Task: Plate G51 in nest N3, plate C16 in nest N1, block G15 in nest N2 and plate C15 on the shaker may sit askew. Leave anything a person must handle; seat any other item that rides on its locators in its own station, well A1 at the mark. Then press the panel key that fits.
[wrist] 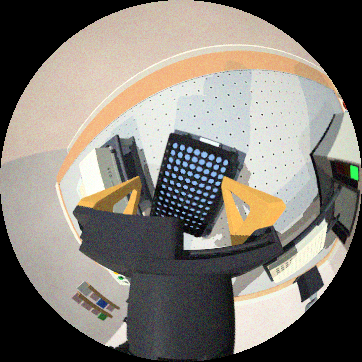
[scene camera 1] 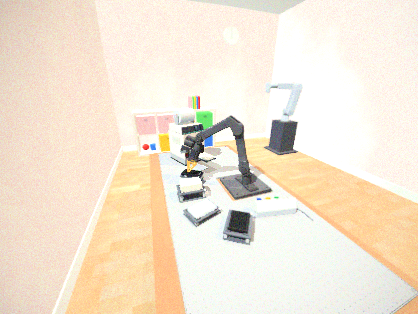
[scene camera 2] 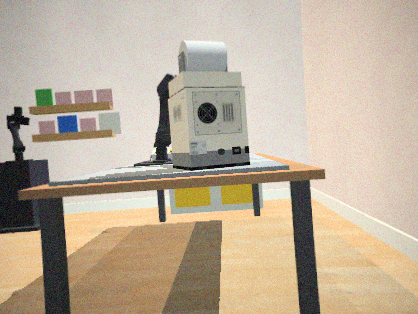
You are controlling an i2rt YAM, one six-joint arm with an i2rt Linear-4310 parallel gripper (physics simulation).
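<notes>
My gripper (scene camera 1: 191,170) (wrist: 181,180) is open and empty, its orange fingers above and either side of a black plate with blue wells (scene camera 1: 192,174) (wrist: 192,187). That plate looks slightly turned on its dark base (wrist: 239,159), which shows more along the right. A tall cream block (scene camera 1: 190,185) (wrist: 99,170) stands on the neighbouring base (scene camera 1: 191,196). A white plate (scene camera 1: 202,208) and a black plate (scene camera 1: 239,221) lie on two nearer bases. A cream plate (wrist: 301,251) lies by the instrument. Labels are too blurred to match every item to its station.
A cream instrument (scene camera 1: 177,137) (scene camera 2: 220,115) with a green-lit display (wrist: 354,172) stands at the table's far end. A white key panel (scene camera 1: 276,206) with blue, yellow and green keys lies right of the nearest base. The arm's dark base plate (scene camera 1: 257,188) is behind it.
</notes>
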